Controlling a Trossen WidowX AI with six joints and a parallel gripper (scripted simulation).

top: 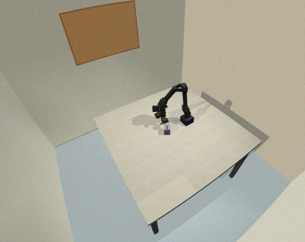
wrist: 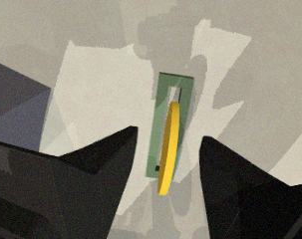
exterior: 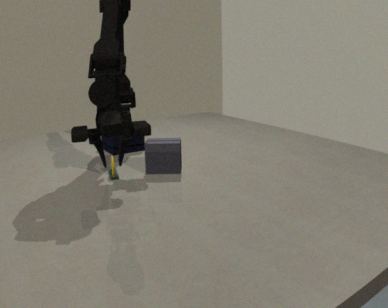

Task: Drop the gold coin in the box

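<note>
Now: the gold coin right at my gripper tip.
</note>
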